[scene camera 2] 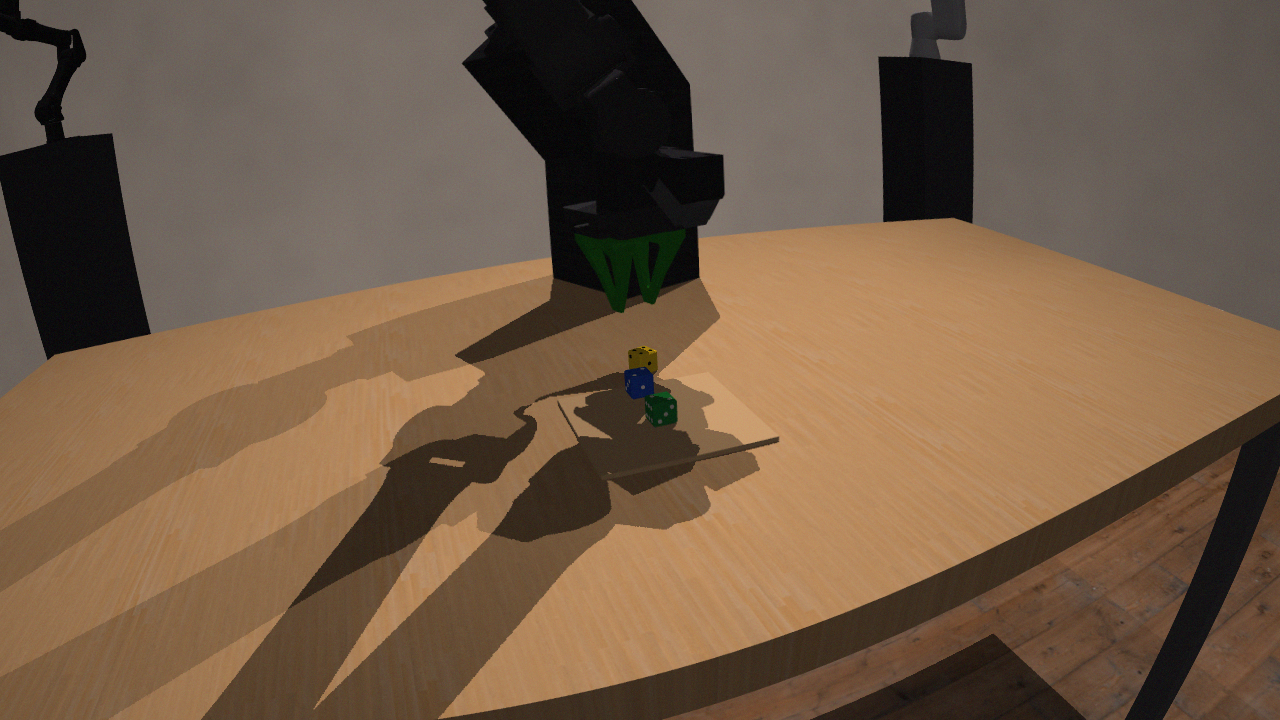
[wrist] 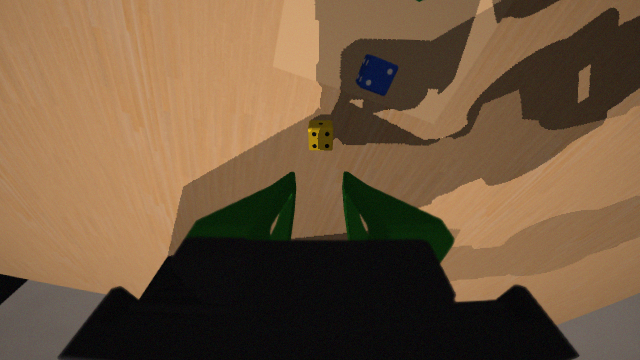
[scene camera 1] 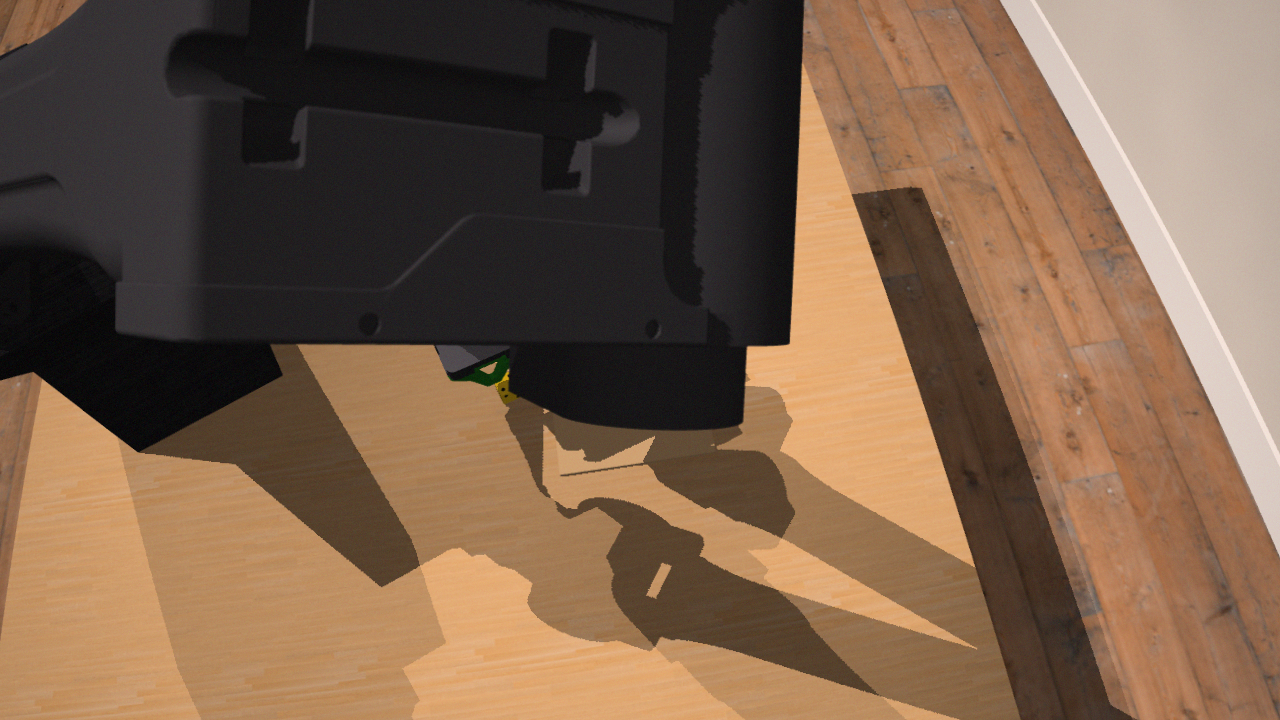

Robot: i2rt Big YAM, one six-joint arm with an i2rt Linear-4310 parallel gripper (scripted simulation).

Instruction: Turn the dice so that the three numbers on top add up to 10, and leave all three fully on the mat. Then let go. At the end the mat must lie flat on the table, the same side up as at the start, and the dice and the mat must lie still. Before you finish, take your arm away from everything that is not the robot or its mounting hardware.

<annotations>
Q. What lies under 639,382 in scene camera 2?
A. A blue die.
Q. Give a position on a green die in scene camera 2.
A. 661,408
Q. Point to a yellow die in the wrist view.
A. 320,132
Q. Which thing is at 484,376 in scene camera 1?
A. My gripper.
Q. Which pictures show my gripper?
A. Scene camera 2, the wrist view and scene camera 1: all of them.
</annotations>
